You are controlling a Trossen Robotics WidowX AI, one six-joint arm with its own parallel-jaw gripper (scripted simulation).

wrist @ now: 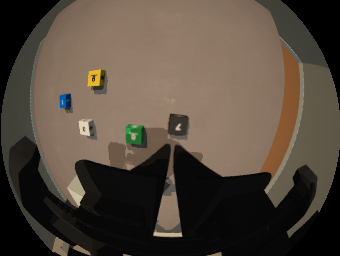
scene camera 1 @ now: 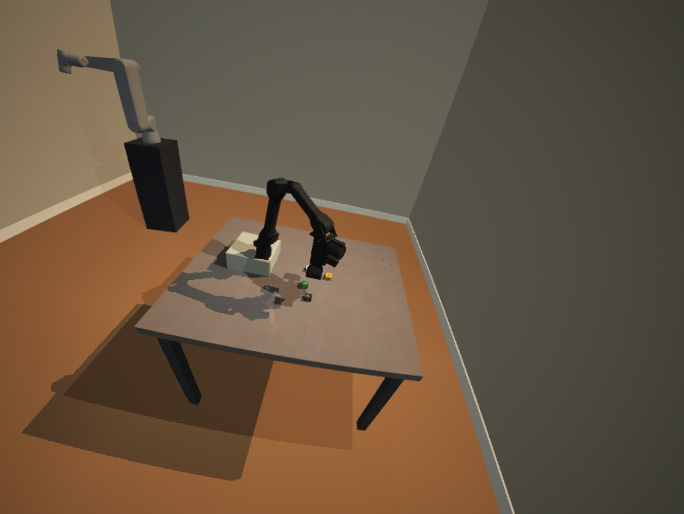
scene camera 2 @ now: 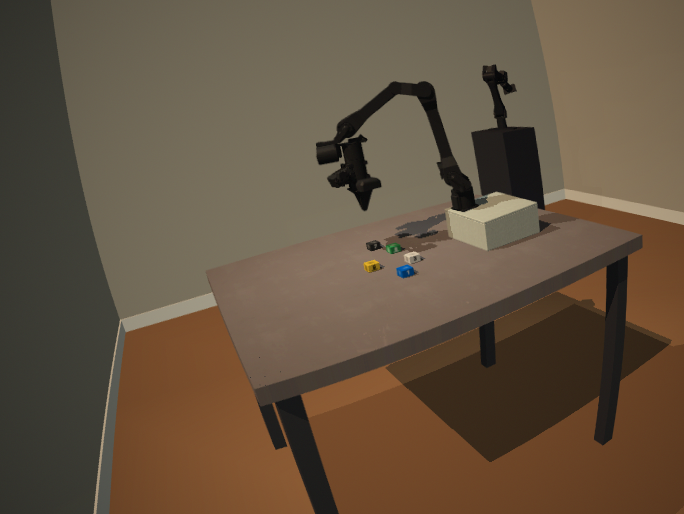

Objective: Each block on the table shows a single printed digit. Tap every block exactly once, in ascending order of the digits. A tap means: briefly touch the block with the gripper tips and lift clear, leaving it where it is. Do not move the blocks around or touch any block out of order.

Labels:
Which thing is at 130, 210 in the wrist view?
The gripper.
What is the gripper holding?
Nothing.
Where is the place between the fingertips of the gripper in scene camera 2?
At 364, 210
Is the gripper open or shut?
Shut.

